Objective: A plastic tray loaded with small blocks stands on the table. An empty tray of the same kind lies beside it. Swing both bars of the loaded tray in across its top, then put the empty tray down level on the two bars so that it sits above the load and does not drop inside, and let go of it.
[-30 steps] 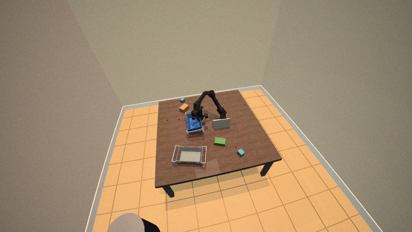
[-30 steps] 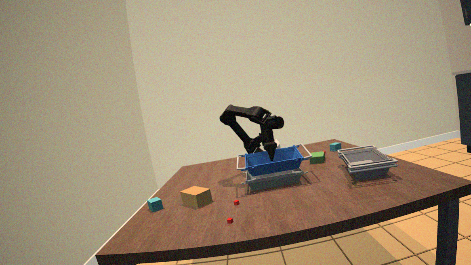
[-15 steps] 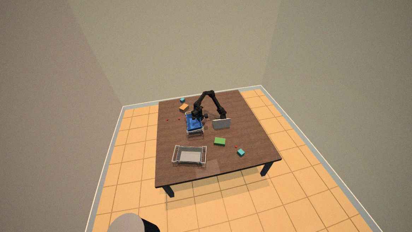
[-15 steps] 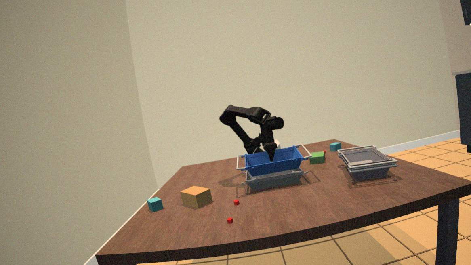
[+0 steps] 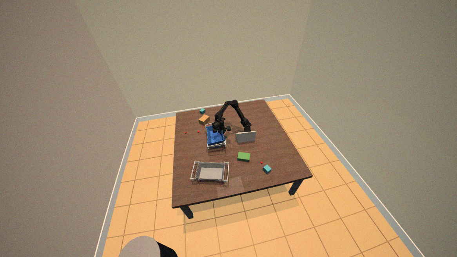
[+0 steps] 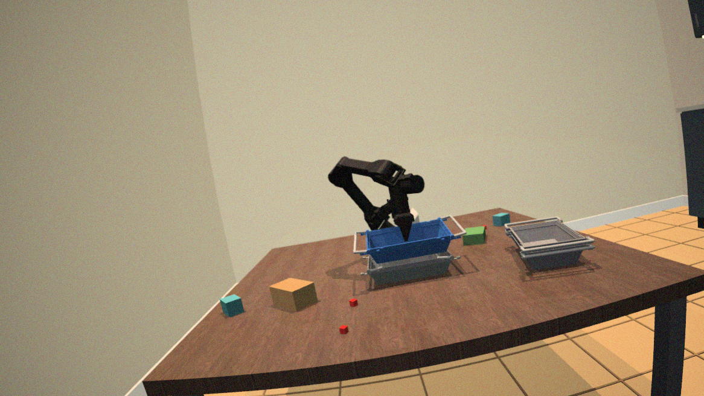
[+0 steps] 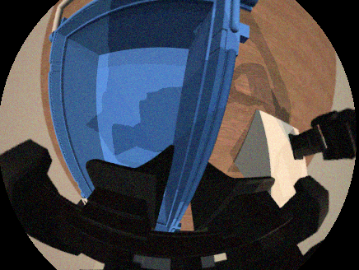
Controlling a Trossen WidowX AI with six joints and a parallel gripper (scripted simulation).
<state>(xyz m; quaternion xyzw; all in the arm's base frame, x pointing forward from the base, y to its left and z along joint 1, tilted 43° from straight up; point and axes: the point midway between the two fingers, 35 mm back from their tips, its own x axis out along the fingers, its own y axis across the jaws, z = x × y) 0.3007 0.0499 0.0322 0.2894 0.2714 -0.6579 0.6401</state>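
Right now my gripper tip is 7 cm short of the blue tray and 3 cm below it. From my gripper tip the other things lie so: orange block 18 cm ahead, 37 cm to the right, 6 cm below; then green block 17 cm behind, 29 cm to the left, 7 cm below.
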